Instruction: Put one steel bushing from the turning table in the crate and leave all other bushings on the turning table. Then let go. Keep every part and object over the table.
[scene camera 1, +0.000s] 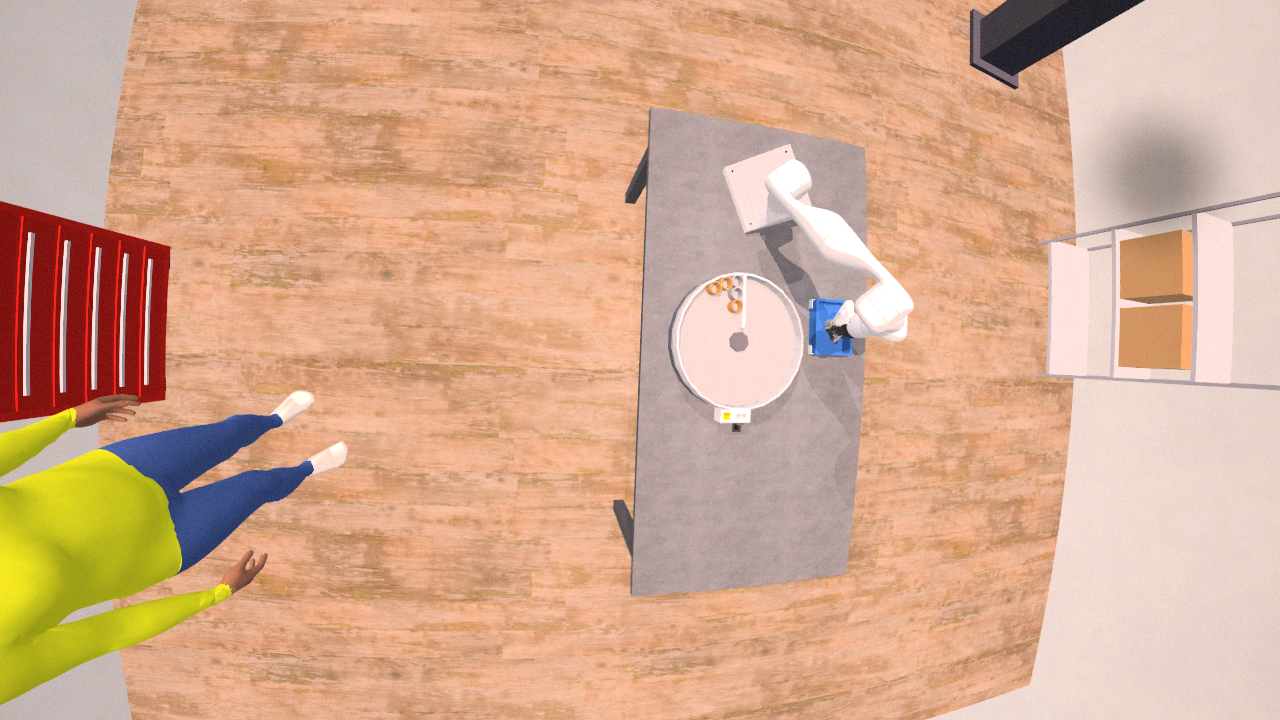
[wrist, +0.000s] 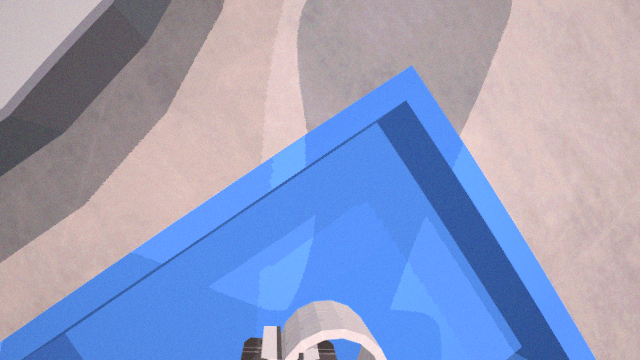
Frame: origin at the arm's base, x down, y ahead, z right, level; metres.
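Seen in the pictures: gripper, fingertip midpoint: (scene camera 1: 827, 328) (wrist: 287, 349).
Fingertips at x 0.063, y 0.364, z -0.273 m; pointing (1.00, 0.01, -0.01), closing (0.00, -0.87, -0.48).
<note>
Offsets run from my fingertips to a thing's top centre. "spot": to the spot under its first point. Level surfaces: height alone.
My gripper (scene camera 1: 836, 332) (wrist: 291, 350) is shut on the wall of a steel bushing {spot: dx -0.015, dy -0.022, dz +0.010 m} (wrist: 330, 315), a pale grey ring at the bottom of the wrist view. Gripper and bushing are over the inside of the blue crate {dx -0.029, dy -0.004, dz -0.008 m} (scene camera 1: 818, 348) (wrist: 210, 207); the exact height over its floor is hard to tell. The turning table (scene camera 1: 677, 340) (wrist: 45, 40) is a round pale disc with a raised rim beside the crate. Near its upper edge in the scene view lie two grey steel bushings, one (scene camera 1: 736, 293) below the other {dx -0.070, dy -0.072, dz +0.383 m} (scene camera 1: 738, 281), and orange-brown bushings (scene camera 1: 713, 288) (scene camera 1: 725, 283) (scene camera 1: 734, 306). The lower part of the held bushing is cut off.
A thin white bar (scene camera 1: 743, 308) stands on the turning table beside the bushings. A small white control box {dx -0.037, dy +0.339, dz +0.305 m} (scene camera 1: 732, 416) sits at its rim. The crate stands near the right edge of the grey table {dx +0.021 m} (scene camera 1: 742, 510) in the scene view. The arm's base plate (scene camera 1: 747, 192) is above.
</note>
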